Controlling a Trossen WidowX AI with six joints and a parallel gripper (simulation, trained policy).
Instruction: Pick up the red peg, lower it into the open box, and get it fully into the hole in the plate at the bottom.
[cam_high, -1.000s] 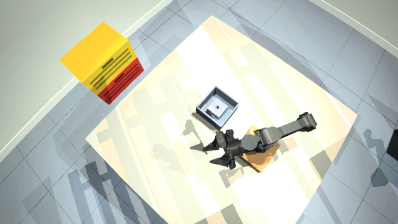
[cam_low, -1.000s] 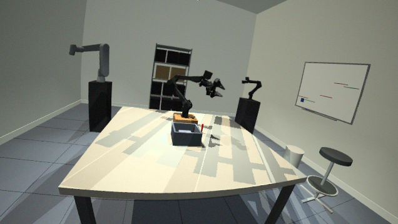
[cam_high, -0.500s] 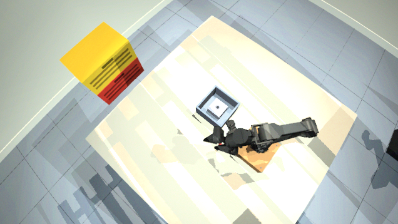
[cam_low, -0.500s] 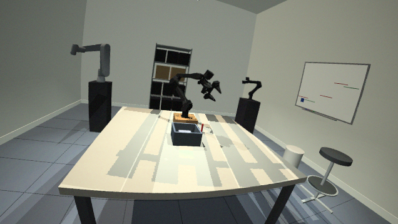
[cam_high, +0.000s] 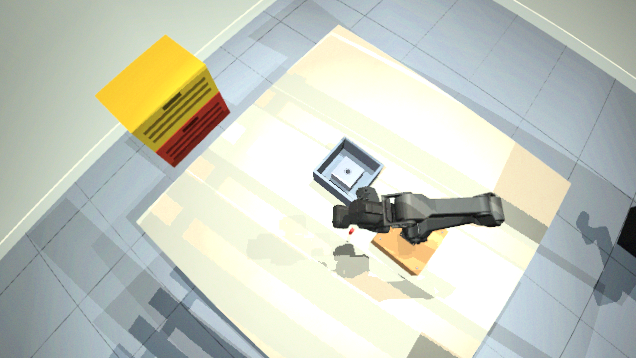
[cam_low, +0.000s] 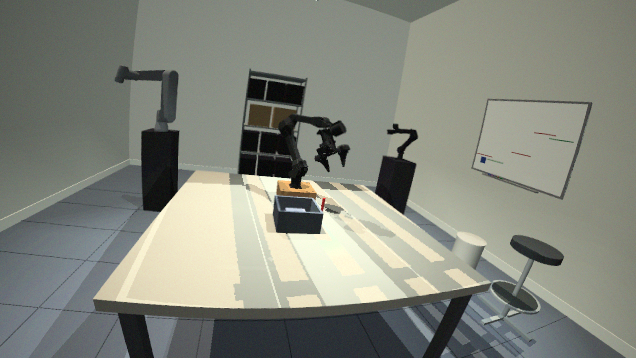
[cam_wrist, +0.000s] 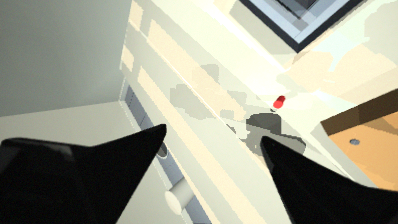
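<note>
My gripper tip is now 200 mm above the red peg, 30 mm to the left of it and 20 mm past it. Also, from my gripper tip: dark grey box 220 mm below, 200 mm to the right, 120 mm ahead; light grey plate 200 mm to the right, 200 mm below, 120 mm ahead.
</note>
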